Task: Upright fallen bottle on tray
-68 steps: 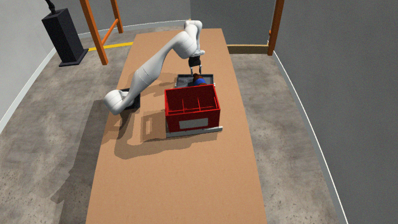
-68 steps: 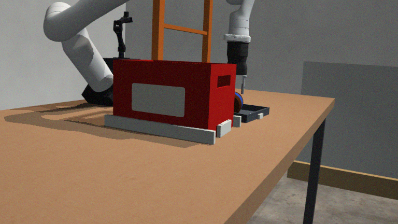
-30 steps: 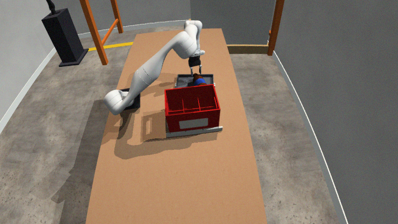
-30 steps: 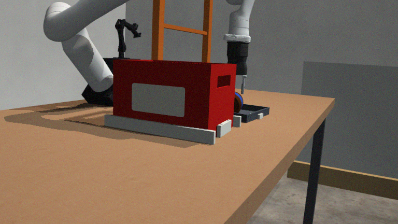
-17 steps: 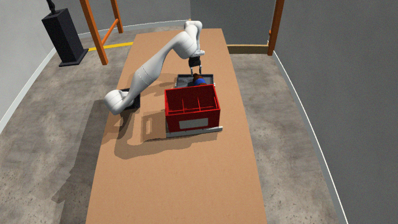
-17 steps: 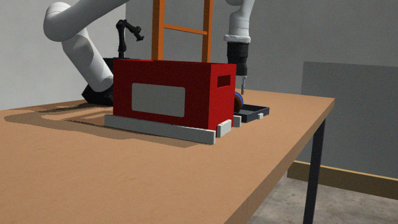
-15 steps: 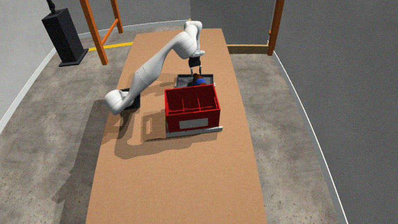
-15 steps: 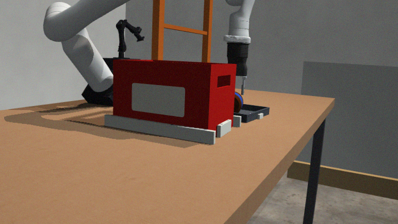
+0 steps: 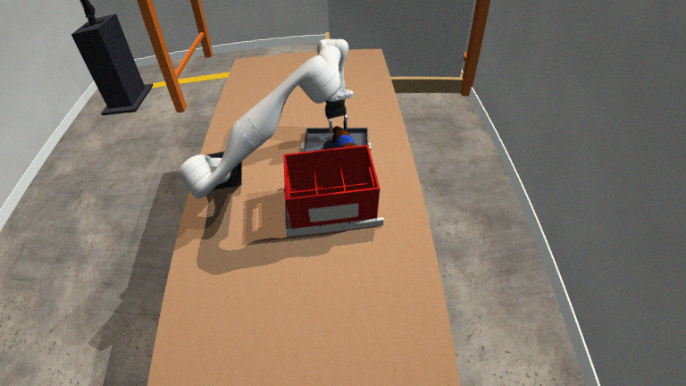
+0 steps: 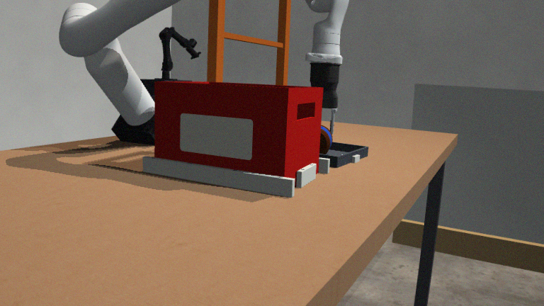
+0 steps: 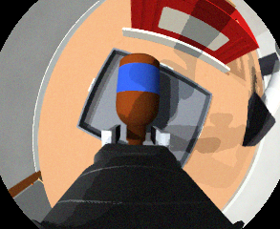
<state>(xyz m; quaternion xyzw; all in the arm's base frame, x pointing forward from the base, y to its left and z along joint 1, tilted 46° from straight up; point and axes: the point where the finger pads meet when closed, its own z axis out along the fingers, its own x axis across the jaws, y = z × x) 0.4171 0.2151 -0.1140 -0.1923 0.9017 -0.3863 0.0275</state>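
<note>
Now: hand 50 mm to the left of the brown bottle, 30 mm above it and 20 mm short of it. Round my hand: dark grey tray: 60 mm below, 50 mm to the right, 10 mm behind; then red crate: 320 mm to the right, 20 mm behind, 10 mm above.
</note>
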